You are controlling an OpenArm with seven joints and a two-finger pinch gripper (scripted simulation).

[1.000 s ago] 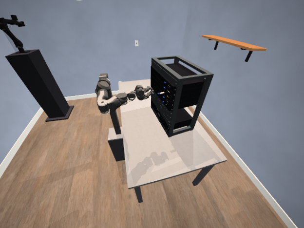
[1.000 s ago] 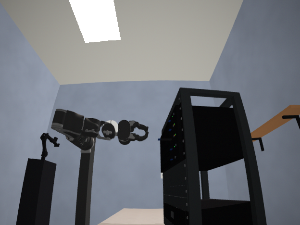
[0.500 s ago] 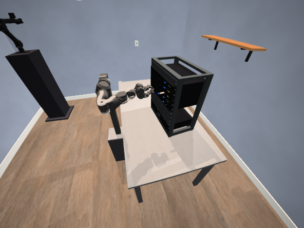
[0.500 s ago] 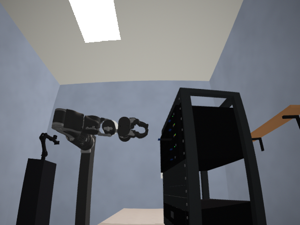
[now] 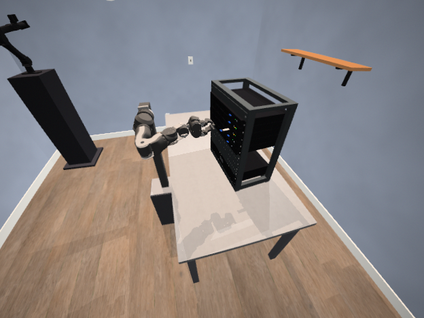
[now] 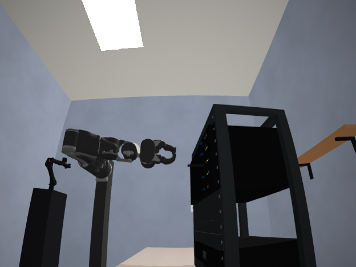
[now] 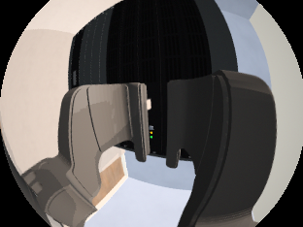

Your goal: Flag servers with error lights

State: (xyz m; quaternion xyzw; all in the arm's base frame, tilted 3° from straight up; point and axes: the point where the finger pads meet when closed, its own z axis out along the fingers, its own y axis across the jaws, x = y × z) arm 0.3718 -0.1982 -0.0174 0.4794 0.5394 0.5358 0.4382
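Right now the locate button is 120 mm ahead of my hand and 30 mm to the right of it. Also, from my hand: information tag: 140 mm ahead, 20 mm to the left.
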